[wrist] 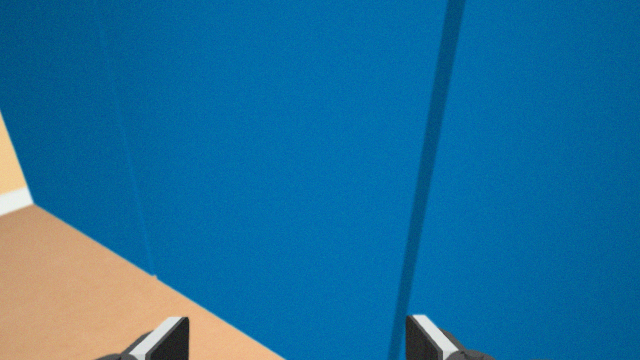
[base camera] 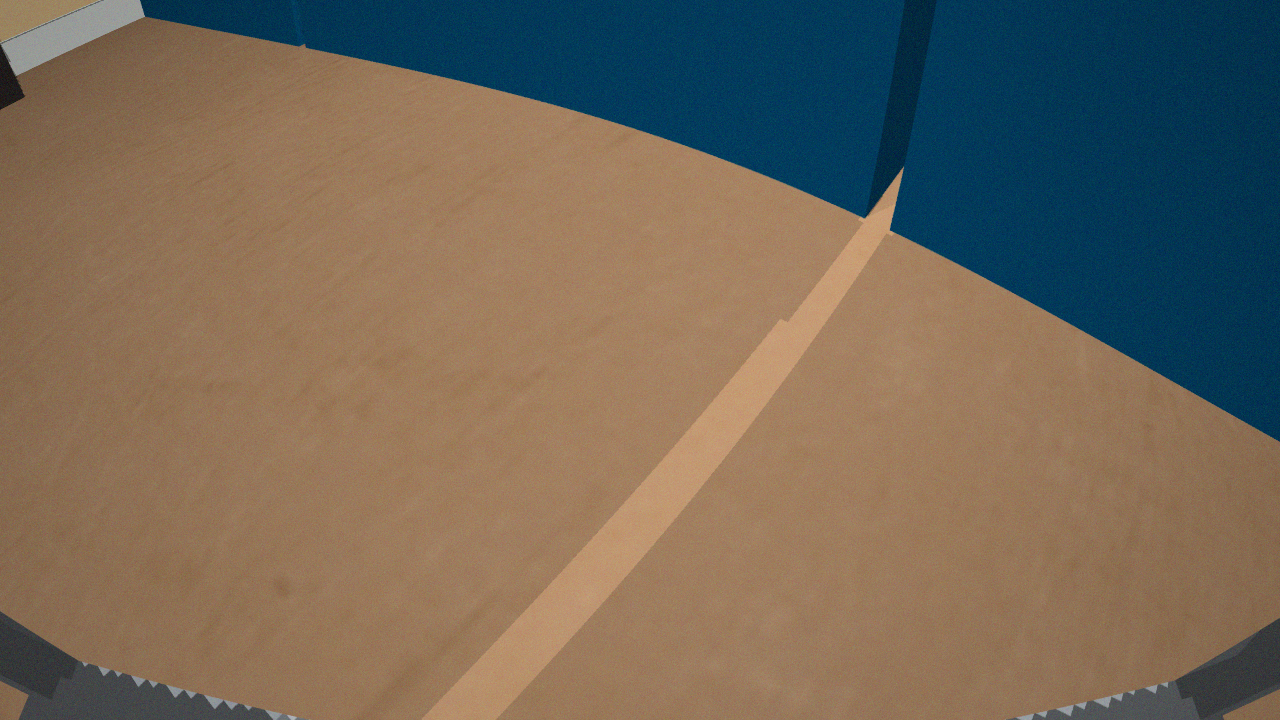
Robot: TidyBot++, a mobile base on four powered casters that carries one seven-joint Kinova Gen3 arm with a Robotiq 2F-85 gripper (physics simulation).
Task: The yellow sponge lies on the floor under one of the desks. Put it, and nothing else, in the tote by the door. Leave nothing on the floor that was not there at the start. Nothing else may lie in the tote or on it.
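Places are measured from the arm's base along level axes (x ahead, y left, z up), in centimetres.
Where they show: gripper, fingertip midpoint: [wrist: 298, 340].
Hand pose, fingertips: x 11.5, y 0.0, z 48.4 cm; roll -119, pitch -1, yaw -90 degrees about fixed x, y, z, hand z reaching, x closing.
After its pixels a point has its place.
My gripper [wrist: 298, 340] @[y 0.0, x 11.5, z 48.4 cm] is open, its two fingertips wide apart at the lower edge of the wrist view, with no object between them. In the base camera view, dark grey parts with toothed pale edges show at both lower corners. The yellow sponge, the desks, the tote and the door do not show in either view.
A tall blue panel [base camera: 537, 44] @[y 10.9, x 83.0, z -32.3 cm] [wrist: 280, 150] @[y 5.6, x 79.4, z 28.1 cm] stands on the brown floor [base camera: 358, 358] @[y 19.1, x 43.4, z -39.7 cm] [wrist: 75, 290] @[y 81.2, x 107.8, z -39.7 cm] across the front and right. A lighter strip [base camera: 680, 465] runs over the floor to a dark gap in the panel. A white baseboard [base camera: 71, 35] @[y 143.9, x 150.2, z -36.3 cm] [wrist: 15, 201] @[y 135.8, x 161.9, z -35.6 cm] shows at the left.
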